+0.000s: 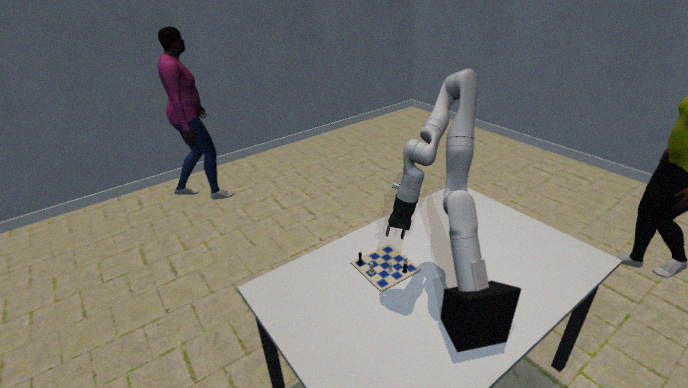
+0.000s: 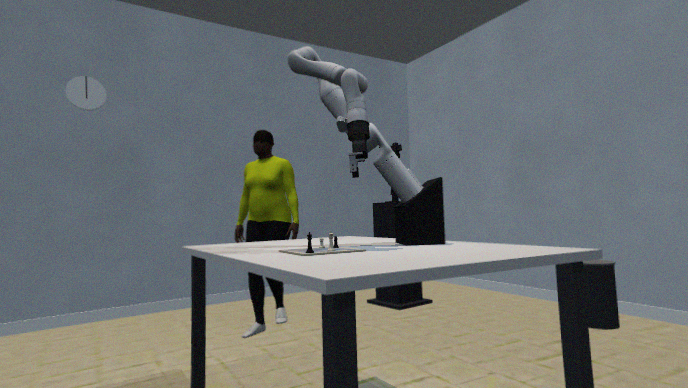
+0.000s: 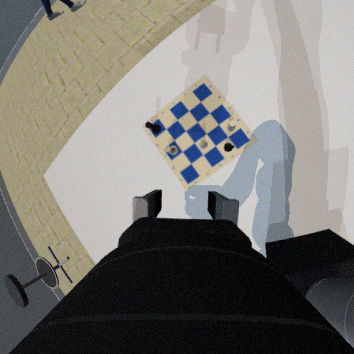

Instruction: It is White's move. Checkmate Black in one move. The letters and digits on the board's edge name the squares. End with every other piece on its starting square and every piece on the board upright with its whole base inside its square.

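Places are measured from the arm's base along level axes (x back, y left, z down), in centimetres.
Where they show: gripper, fingertip midpoint: (image 1: 394, 236) (image 2: 354, 174) (image 3: 184, 199); arm's base at its link origin: (image 1: 472, 288) (image 2: 412, 196) (image 3: 328, 303).
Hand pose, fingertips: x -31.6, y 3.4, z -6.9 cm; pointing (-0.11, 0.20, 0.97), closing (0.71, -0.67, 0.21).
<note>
Things, the pixels of their top centre, and the offset from my fingertips. Level surfaces: height alone.
- cream board at its top centre: (image 3: 195, 132) (image 2: 321, 249) (image 1: 385, 265) dy -6.7, dx -10.0, dz +24.9 cm
- tall black piece at its top centre: (image 3: 145, 123) (image 2: 309, 232) (image 1: 360, 252) dy -0.1, dx -18.8, dz +18.5 cm
- large white piece at its top centre: (image 3: 165, 147) (image 1: 371, 261) dy +0.7, dx -11.1, dz +18.5 cm
- third white piece at its top centre: (image 3: 231, 122) (image 1: 405, 257) dy -13.9, dx -4.7, dz +21.6 cm
- smaller black piece at its top centre: (image 3: 228, 145) (image 2: 335, 236) (image 1: 405, 264) dy -9.7, dx -1.6, dz +20.9 cm
- white table at its surface level: dz +25.5 cm
The blue and cream board (image 1: 382, 283) (image 2: 292, 252) (image 3: 190, 174) lies on the table; its edge letters are too small to read. A tall black piece (image 1: 360, 259) (image 2: 309, 243) (image 3: 154, 127) stands near one corner. A large white piece (image 1: 371, 268) (image 3: 172, 149) stands near it on a blue square. Another white piece (image 1: 390, 267) (image 3: 204, 144) stands further in. A third white piece (image 1: 405, 261) (image 3: 232, 125) and a smaller black piece (image 1: 405, 268) (image 2: 336, 242) (image 3: 228, 147) stand toward the opposite side. All look upright. My gripper (image 1: 395, 236) (image 2: 355, 175) (image 3: 184, 200) is open and empty, high above the table and clear of the pieces.
The white table (image 1: 310, 310) (image 2: 450, 260) carries the arm's black base (image 1: 480, 320) (image 2: 420, 220), off to one side of the board. A person in pink (image 1: 180, 95) and a person in yellow-green (image 1: 680, 140) (image 2: 268, 190) are on the floor beyond the table. Arm shadows fall beside the board.
</note>
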